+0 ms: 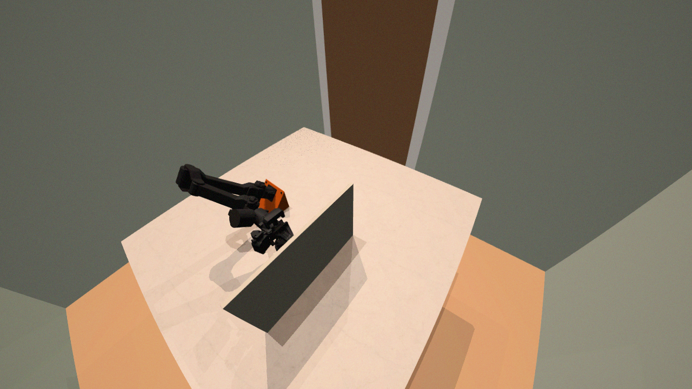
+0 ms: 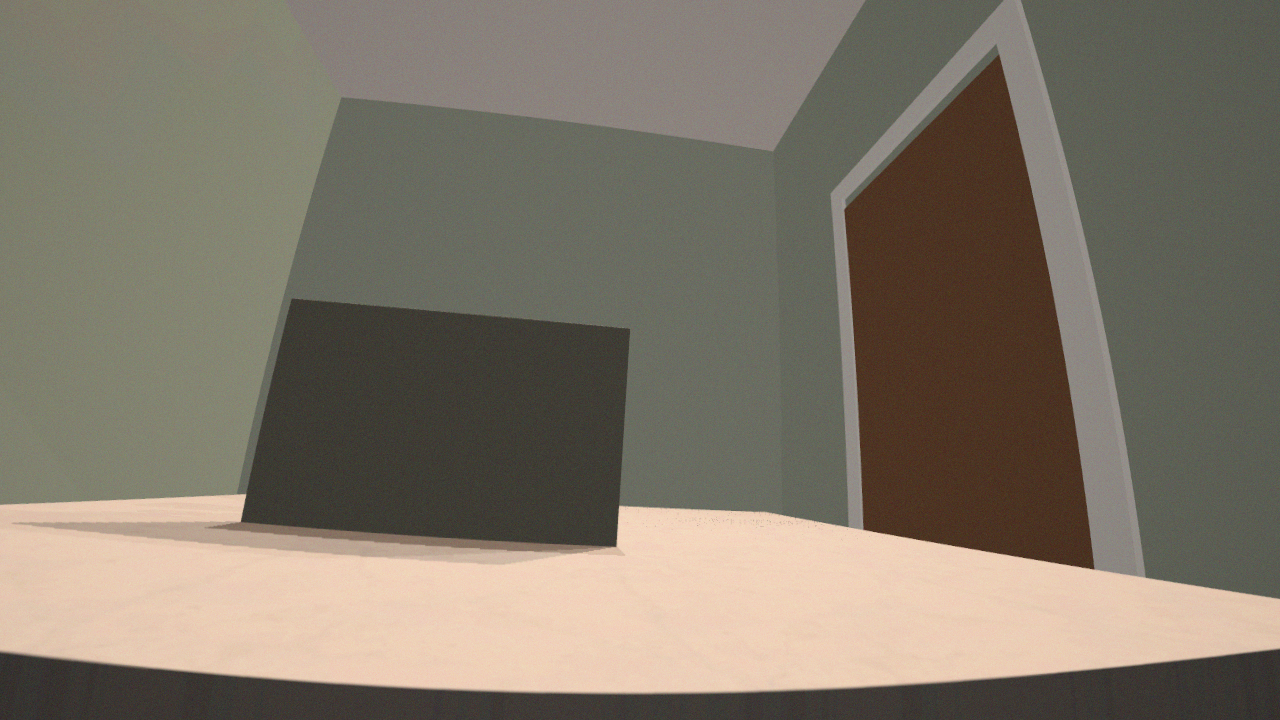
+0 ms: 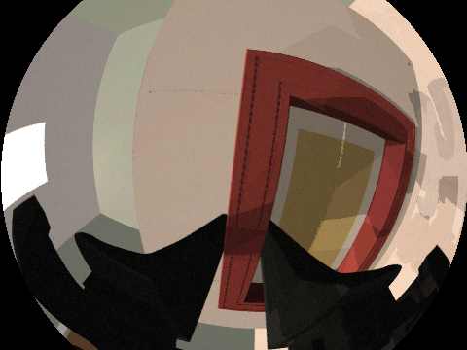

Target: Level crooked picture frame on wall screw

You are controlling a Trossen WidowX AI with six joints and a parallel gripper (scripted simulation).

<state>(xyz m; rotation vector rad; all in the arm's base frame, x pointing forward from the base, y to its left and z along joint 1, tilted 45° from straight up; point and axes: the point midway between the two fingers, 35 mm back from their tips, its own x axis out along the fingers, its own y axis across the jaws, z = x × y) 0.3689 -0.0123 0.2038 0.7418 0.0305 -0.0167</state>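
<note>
My gripper tip is 50 mm above the picture frame. The rest, counted from my gripper tip: wall panel 20 mm ahead, 10 mm to the left, 60 mm below.
</note>
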